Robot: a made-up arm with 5 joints. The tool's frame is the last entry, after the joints. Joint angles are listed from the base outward.
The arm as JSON. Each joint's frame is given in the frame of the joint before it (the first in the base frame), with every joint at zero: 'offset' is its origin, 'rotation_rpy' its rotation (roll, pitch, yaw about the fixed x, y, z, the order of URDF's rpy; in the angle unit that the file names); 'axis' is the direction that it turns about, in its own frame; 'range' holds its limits. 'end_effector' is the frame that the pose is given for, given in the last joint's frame.
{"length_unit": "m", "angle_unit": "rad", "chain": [
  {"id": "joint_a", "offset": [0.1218, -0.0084, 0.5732], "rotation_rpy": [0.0, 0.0, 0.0], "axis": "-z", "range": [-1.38, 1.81]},
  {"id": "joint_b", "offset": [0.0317, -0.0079, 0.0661], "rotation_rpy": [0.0, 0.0, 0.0], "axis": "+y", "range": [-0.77, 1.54]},
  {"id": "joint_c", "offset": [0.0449, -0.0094, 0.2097], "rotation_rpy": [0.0, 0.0, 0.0], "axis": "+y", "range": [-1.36, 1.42]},
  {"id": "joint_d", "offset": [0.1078, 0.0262, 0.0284], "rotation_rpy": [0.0, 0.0, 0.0], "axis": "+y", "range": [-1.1, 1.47]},
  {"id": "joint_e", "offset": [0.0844, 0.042, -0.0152], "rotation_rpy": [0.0, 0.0, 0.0], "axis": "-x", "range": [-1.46, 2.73]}
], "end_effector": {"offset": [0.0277, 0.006, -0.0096], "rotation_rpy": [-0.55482, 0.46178, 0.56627]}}
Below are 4 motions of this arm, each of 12 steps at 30 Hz.
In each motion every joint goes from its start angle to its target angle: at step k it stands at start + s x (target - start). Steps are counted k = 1, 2, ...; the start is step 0. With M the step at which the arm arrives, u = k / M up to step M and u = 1 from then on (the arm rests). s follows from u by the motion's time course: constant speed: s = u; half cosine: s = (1 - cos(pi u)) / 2; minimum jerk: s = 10 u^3 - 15 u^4 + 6 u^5.
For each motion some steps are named. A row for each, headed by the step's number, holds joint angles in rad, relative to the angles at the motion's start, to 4 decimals.
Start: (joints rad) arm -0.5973 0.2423 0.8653 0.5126 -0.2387
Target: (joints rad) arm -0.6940 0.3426 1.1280 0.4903 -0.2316
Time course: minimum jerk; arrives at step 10
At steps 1, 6, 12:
1: -0.0008 0.0009 0.0022 -0.0002 0.0001
6: -0.0660 0.0685 0.1793 -0.0152 0.0048
12: -0.0967 0.1003 0.2627 -0.0223 0.0071

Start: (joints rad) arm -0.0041 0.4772 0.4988 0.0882 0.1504
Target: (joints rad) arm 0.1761 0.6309 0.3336 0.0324 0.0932
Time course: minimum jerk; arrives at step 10
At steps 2, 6, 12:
2: 0.0104 0.0089 -0.0096 -0.0032 -0.0033
6: 0.1230 0.1049 -0.1128 -0.0381 -0.0390
12: 0.1802 0.1537 -0.1652 -0.0558 -0.0572

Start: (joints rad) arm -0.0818 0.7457 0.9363 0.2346 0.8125
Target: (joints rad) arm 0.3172 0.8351 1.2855 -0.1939 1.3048
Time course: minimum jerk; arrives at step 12
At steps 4, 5, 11, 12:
4: 0.0837 0.0188 0.0733 -0.0899 0.1033
5: 0.1383 0.0310 0.1210 -0.1485 0.1706
11: 0.3970 0.0889 0.3474 -0.4263 0.4898
12: 0.3990 0.0894 0.3492 -0.4285 0.4923

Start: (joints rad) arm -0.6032 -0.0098 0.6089 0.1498 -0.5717
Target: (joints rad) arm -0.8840 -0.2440 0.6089 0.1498 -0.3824
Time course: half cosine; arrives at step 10
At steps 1, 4, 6, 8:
1: -0.0069 -0.0057 0.0000 0.0000 0.0046
4: -0.0970 -0.0809 0.0000 0.0000 0.0654
6: -0.1838 -0.1533 0.0000 0.0000 0.1239
8: -0.2540 -0.2118 0.0000 0.0000 0.1712

